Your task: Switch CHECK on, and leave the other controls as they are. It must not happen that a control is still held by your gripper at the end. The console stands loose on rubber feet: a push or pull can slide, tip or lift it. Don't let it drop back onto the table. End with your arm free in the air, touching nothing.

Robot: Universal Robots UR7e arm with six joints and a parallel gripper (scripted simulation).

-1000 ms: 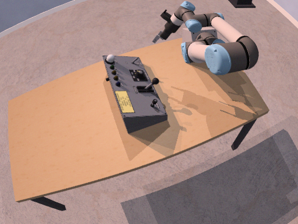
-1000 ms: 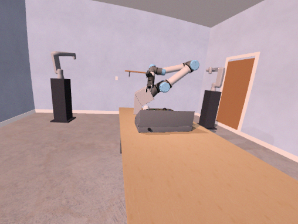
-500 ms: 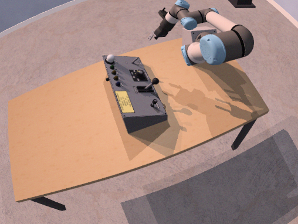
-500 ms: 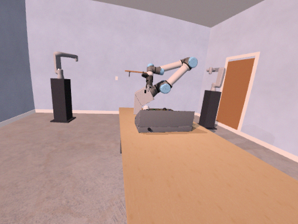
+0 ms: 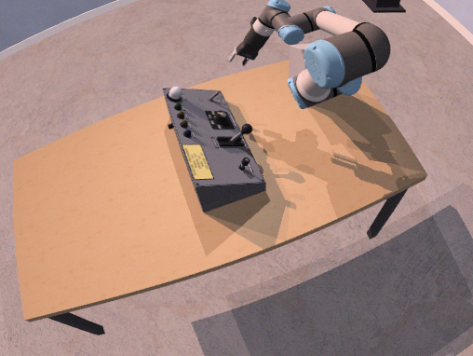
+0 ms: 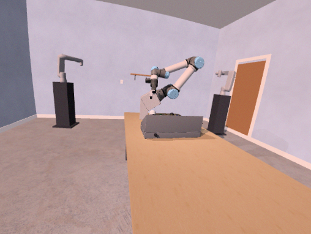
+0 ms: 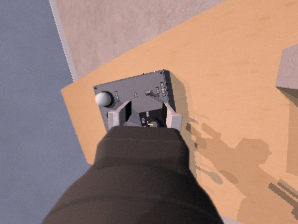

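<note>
The check toggle lies 20 cm below my hand, 12 cm ahead of it and 1 cm to the right of it. Round my hand: rotary selector 19 cm below, 12 cm ahead, 11 cm to the left; black-ball lever 23 cm to the left, 19 cm below, 6 cm ahead; grey console 22 cm below, 17 cm to the left, 13 cm ahead.
</note>
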